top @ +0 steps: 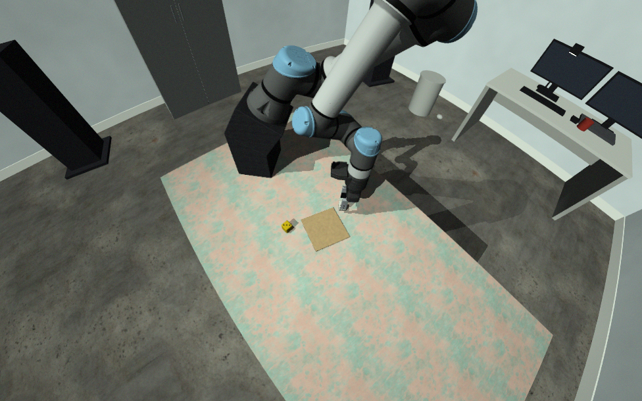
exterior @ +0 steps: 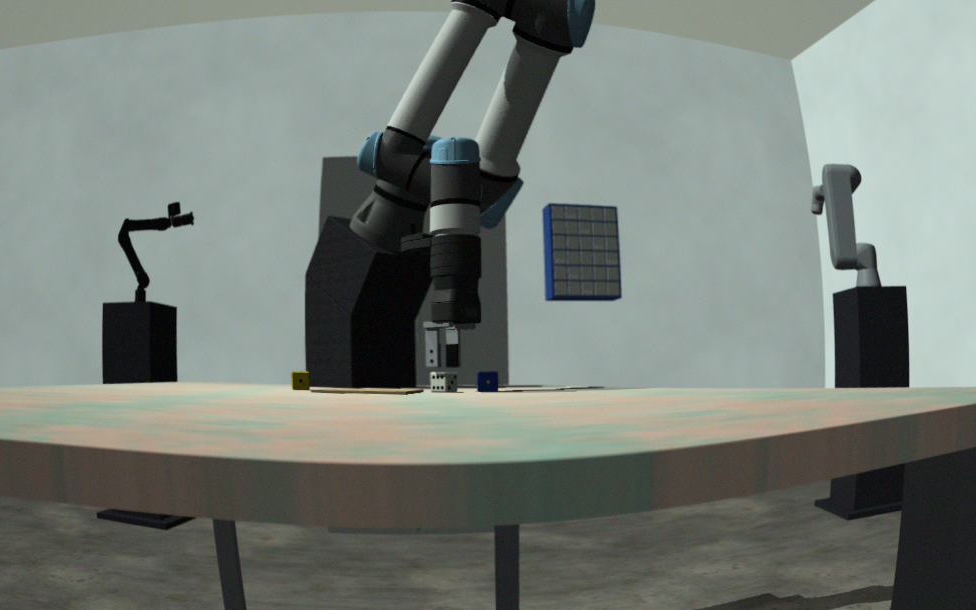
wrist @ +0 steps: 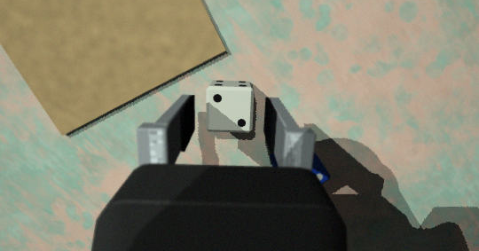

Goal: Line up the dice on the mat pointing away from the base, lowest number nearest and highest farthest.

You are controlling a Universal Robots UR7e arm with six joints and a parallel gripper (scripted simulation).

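Now: the white die 40 mm below my hand. The rest, counted from my hand: yellow die 230 mm to the right, 40 mm below, 10 mm behind; then blue die 60 mm to the left, 40 mm below, 20 mm behind; then tan mat 110 mm to the right, 50 mm below, 50 mm ahead.
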